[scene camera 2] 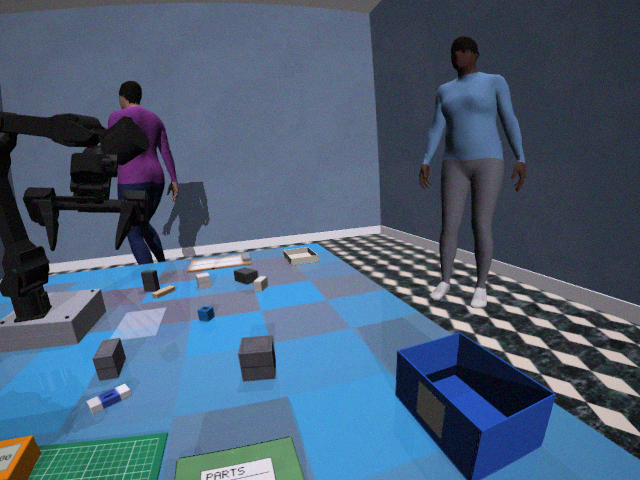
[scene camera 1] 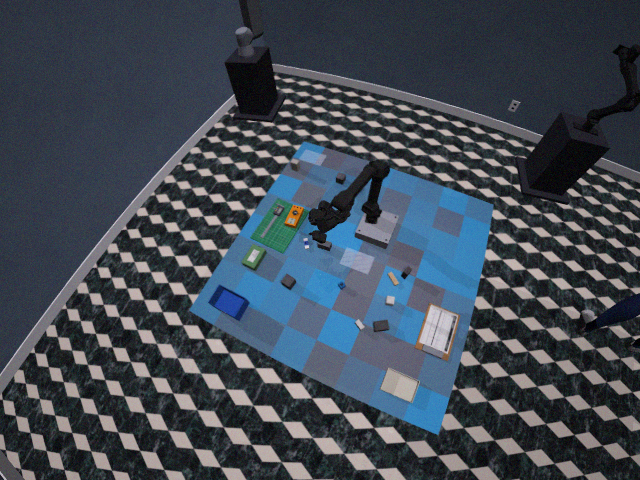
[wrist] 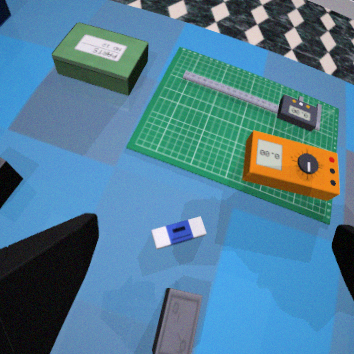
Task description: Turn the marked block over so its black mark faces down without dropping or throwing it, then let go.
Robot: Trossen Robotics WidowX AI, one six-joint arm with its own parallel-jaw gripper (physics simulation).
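Pixels of known places: gripper, between the fingertips: [scene camera 2: 84, 249] [scene camera 1: 311, 225] [wrist: 216, 231]; arm's base, origin of its link: [scene camera 2: 33, 314] [scene camera 1: 371, 218].
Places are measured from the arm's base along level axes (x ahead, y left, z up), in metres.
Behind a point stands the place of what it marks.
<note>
The marked block [scene camera 1: 306, 242] @(x 0.196, y -0.314, z -0.049 m) [scene camera 2: 109, 397] @(x 0.203, y -0.322, z -0.049 m) [wrist: 179, 232] @(x 0.200, y -0.313, z -0.049 m) is a small white bar with a blue middle band. It lies flat on the blue and grey patchwork surface, and its black mark shows on the upper face in the wrist view. My gripper [scene camera 2: 85, 248] @(x 0.210, y -0.268, z 0.168 m) [wrist: 216, 231] @(x 0.210, y -0.268, z 0.168 m) is open and empty, its fingers spread wide. It hangs well above the surface, pointing down. In the wrist view the block lies between the two fingers in the picture, nearer the left finger, and touches neither.
A dark grey box [scene camera 1: 324, 246] @(x 0.211, y -0.211, z -0.023 m) [scene camera 2: 109, 358] @(x 0.201, y -0.249, z -0.022 m) [wrist: 177, 322] @(x 0.195, y -0.218, z -0.017 m) stands close beside the block. A green cutting mat [wrist: 200, 150] @(x 0.182, y -0.432, z -0.058 m) carries a caliper [wrist: 298, 112] @(x 0.038, y -0.518, z -0.039 m) and an orange multimeter [wrist: 292, 165] @(x 0.062, y -0.416, z -0.028 m). A green parts box [wrist: 100, 57] @(x 0.342, y -0.537, z -0.021 m), a dark cube [scene camera 2: 256, 357] @(x 0.429, y -0.363, z -0.019 m) and a blue bin [scene camera 2: 439, 403] @(x 0.562, y -0.597, z -0.002 m) are farther off.
</note>
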